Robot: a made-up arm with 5 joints.
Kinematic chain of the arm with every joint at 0, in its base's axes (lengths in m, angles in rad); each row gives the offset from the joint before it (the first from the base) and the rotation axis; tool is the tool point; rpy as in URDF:
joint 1: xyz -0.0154 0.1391 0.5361 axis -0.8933 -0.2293 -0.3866
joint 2: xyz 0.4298 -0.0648 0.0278 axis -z
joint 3: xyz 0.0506 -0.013 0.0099 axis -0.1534 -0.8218 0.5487
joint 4: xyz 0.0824 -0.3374 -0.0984 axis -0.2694 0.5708 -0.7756
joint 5: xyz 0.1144 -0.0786 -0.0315 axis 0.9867 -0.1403 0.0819
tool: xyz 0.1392 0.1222 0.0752 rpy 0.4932 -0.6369 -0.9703
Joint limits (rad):
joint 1: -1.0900..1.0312
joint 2: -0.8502..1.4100
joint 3: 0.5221..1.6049
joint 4: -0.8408..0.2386
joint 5: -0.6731..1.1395
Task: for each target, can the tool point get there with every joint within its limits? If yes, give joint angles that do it. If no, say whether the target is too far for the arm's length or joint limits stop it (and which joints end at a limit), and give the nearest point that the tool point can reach.
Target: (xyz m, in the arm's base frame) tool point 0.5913 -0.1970 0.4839
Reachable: yes | joints -0.8523 1.0406 0.8950 -0.4419 0.7015
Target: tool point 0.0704 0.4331 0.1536
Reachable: no: joint limits stop it (at a limit: joint 1, joint 2, joint 3, joint 4, joint 5) | nearest point 0.4937 0.0291 0.2840 | short by 0.599 m
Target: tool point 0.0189 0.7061 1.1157
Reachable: no: joint limits stop it (at a limit: joint 1, joint 2, joint 3, joint 5) | nearest point 0.1963 0.3515 1.1486 | short by 0.398 m
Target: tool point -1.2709 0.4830 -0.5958
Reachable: no: too far | nearest point 0.3882 -0.0697 0.0417 | short by 1.861 m
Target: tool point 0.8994 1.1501 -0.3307
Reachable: no: too far | nearest point 0.9169 0.3918 0.2958 | short by 0.984 m
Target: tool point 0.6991 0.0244 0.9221
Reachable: yes | joints -0.0431 -0.4208 1.0392 -0.6843 0.9544
